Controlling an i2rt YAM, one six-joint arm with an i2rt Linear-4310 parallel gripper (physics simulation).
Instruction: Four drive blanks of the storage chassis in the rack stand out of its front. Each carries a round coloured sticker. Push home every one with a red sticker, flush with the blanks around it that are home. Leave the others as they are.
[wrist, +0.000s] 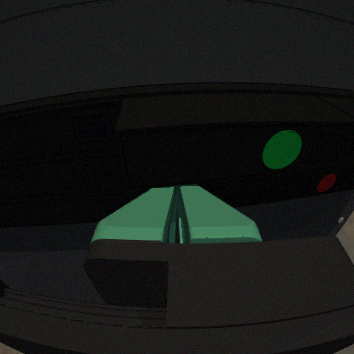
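Note:
A dark drive blank (200, 150) with a round green sticker (282, 149) stands out of the chassis front; its top face shows as a brownish band above it. A smaller, dim red sticker (326, 183) shows below and to the right of the green one; the outline of its blank is too dark to make out. My gripper (176, 176) is shut with nothing between its green fingers. Its tips are in front of the lower part of the chassis front, left of both stickers. Whether they touch a blank cannot be told. The fingers hide part of the lower front.
The dark top of the chassis or a unit above (175, 50) spans the upper view. Dark blanks (60, 160) continue at the left. A blue-grey panel (295, 220) runs below the blanks, with a small light screw head (341, 220) near its right end.

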